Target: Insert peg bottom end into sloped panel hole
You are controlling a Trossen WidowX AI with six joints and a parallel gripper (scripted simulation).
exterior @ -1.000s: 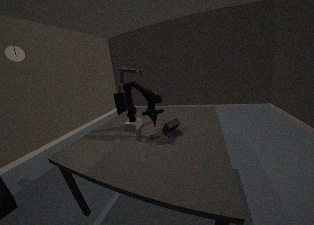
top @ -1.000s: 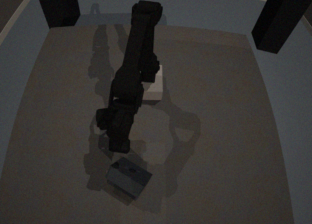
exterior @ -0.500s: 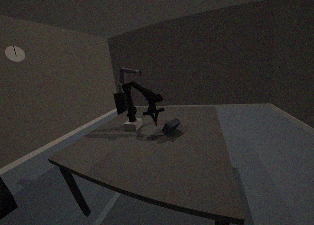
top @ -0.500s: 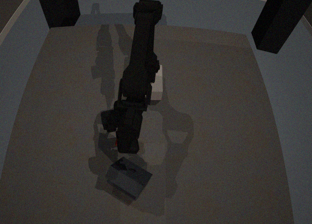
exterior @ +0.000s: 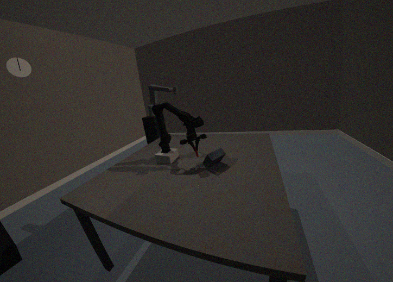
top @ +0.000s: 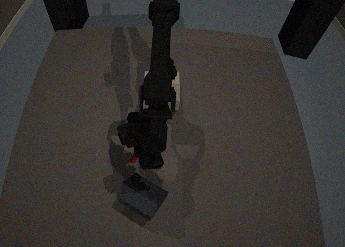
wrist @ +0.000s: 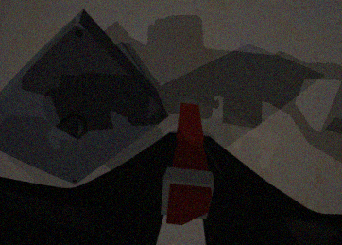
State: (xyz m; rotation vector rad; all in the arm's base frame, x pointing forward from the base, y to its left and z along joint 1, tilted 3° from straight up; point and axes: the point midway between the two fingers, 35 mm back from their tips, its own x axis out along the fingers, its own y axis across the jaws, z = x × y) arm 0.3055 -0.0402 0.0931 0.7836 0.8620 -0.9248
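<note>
Right now the sloped panel is 11 cm ahead of my gripper tip, 6 cm below it and 3 cm to the left of it. Also, from my gripper tip: red peg (2 cm above, 1 cm to the left).
</note>
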